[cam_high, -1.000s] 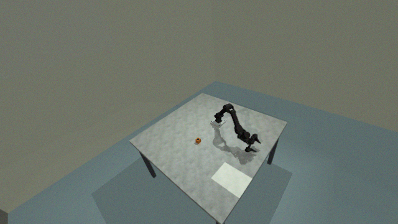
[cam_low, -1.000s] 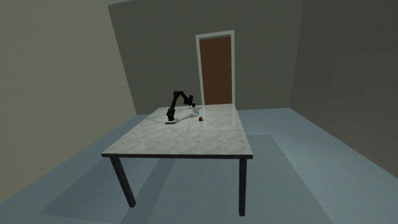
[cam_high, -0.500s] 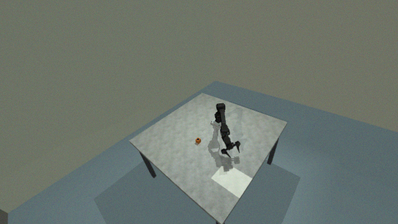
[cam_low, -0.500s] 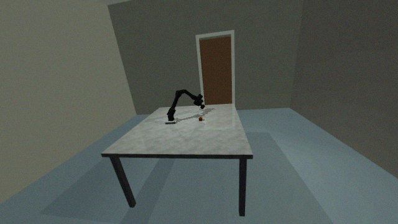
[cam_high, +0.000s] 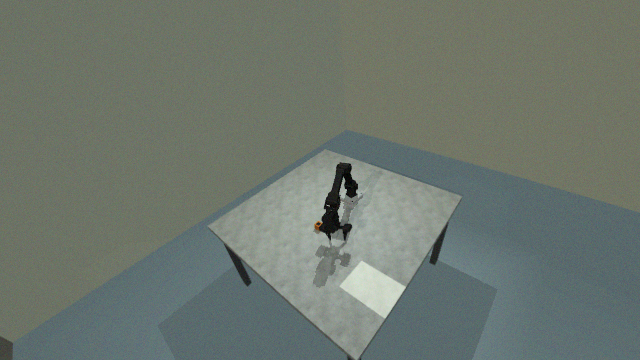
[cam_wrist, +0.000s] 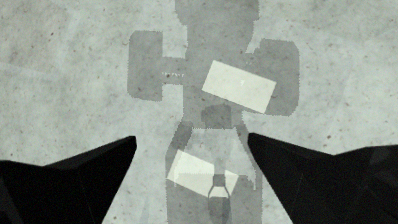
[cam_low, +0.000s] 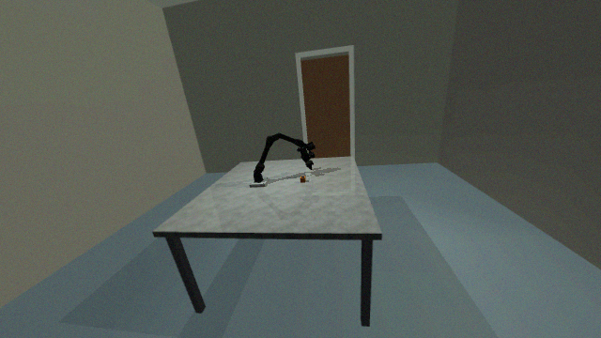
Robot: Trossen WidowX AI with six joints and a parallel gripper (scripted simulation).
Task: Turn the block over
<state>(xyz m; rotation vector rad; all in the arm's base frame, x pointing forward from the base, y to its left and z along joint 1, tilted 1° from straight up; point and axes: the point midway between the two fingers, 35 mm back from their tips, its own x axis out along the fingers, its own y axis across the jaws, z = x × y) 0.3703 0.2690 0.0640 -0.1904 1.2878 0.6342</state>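
Right now my gripper tip is 10 mm past the orange block, 200 mm to the left of it and 20 mm above it.
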